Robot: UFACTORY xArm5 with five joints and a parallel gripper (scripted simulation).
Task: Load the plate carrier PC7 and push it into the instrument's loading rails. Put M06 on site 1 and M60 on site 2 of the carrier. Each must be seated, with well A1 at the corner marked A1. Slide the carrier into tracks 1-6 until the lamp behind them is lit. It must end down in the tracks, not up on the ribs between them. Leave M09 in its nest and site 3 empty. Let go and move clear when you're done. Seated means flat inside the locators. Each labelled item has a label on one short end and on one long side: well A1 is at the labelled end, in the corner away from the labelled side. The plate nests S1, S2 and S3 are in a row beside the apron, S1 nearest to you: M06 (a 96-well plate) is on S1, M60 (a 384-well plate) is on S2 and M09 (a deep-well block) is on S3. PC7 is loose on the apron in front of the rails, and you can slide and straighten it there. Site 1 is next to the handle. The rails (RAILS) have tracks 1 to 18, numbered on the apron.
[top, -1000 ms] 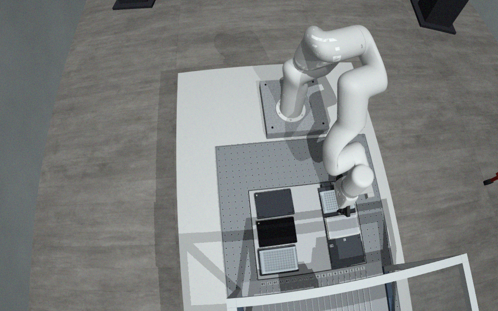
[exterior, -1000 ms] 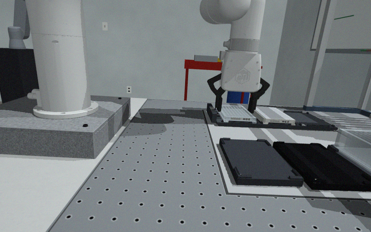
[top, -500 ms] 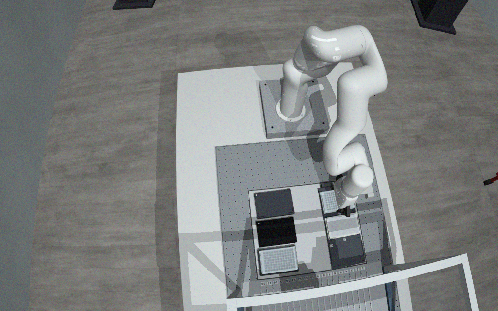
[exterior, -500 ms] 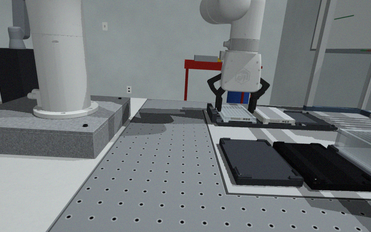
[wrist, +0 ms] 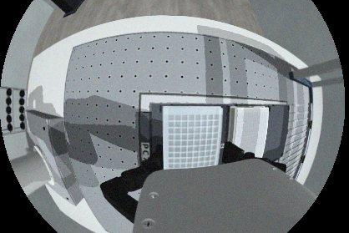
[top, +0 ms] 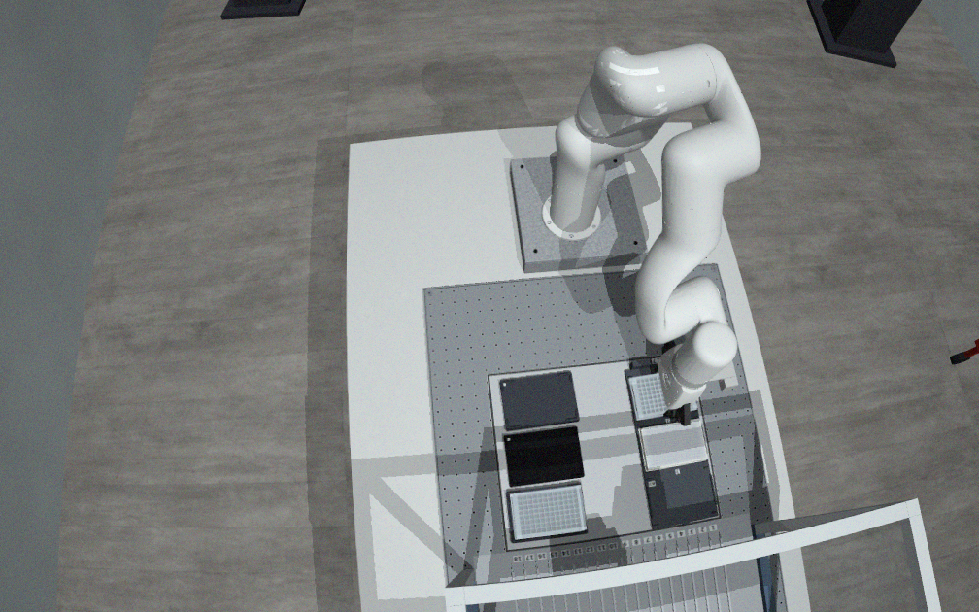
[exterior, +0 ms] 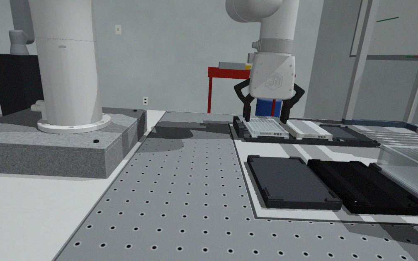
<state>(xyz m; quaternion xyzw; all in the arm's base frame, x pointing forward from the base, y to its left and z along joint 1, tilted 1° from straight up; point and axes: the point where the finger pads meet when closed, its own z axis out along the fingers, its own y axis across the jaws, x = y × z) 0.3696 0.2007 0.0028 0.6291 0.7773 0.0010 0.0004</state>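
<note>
The plate M06 is 3 cm below my hand. From my hand the other things lie so: plate nest S1: 25 cm to the right, 4 cm below, 3 cm ahead; plate carrier PC7: 10 cm ahead, 3 cm below, 2 cm to the left; plate nest S2: 23 cm to the right, 14 cm ahead, 4 cm below.
</note>
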